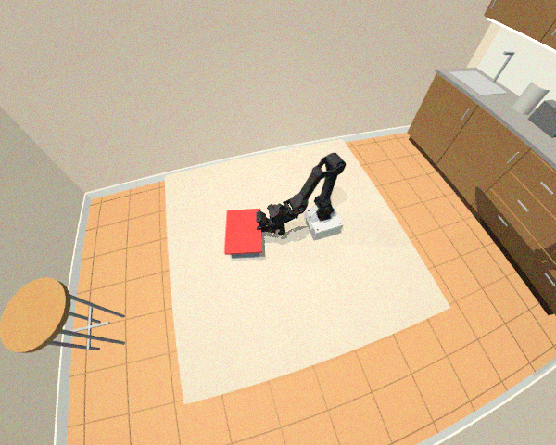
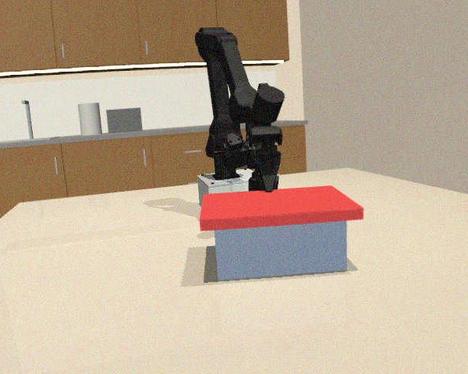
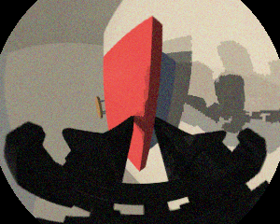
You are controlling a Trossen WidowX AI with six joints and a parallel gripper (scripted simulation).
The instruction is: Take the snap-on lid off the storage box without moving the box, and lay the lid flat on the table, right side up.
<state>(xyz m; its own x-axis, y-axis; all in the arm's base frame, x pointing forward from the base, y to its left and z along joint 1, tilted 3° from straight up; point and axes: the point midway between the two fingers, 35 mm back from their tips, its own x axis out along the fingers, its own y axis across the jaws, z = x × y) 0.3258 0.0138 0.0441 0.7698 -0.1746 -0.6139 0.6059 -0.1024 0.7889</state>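
My gripper tip is now 70 mm short of the red lid and 10 mm to the left of it. The rest, counted from my gripper tip: blue-grey storage box: 80 mm ahead, 50 mm below, 10 mm to the right.
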